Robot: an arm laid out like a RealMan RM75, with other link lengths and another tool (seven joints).
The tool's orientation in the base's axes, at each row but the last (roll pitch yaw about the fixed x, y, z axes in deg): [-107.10 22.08 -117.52]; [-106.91 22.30 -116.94]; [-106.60 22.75 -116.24]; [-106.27 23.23 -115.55]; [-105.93 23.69 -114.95]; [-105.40 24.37 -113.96]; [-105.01 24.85 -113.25]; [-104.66 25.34 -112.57]
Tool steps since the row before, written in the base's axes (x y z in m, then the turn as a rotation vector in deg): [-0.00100 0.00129 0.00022 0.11 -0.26 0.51]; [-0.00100 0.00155 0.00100 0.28 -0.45 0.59]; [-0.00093 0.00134 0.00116 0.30 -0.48 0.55]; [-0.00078 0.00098 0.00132 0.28 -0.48 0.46]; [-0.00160 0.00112 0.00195 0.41 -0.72 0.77]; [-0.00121 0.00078 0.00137 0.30 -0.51 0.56]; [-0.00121 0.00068 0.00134 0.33 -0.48 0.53]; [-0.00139 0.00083 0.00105 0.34 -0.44 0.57]
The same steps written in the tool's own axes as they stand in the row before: [-0.00071 0.00049 -0.00140 -0.03 -0.58 0.05]; [-0.00124 -0.00008 -0.00169 0.03 -0.75 0.24]; [-0.00118 -0.00032 -0.00159 0.06 -0.73 0.28]; [-0.00102 -0.00064 -0.00136 0.11 -0.65 0.29]; [-0.00110 -0.00106 -0.00230 0.13 -1.05 0.40]; [-0.00077 -0.00074 -0.00168 0.08 -0.76 0.29]; [-0.00070 -0.00076 -0.00163 0.06 -0.72 0.32]; [-0.00066 -0.00042 -0.00176 0.01 -0.73 0.31]
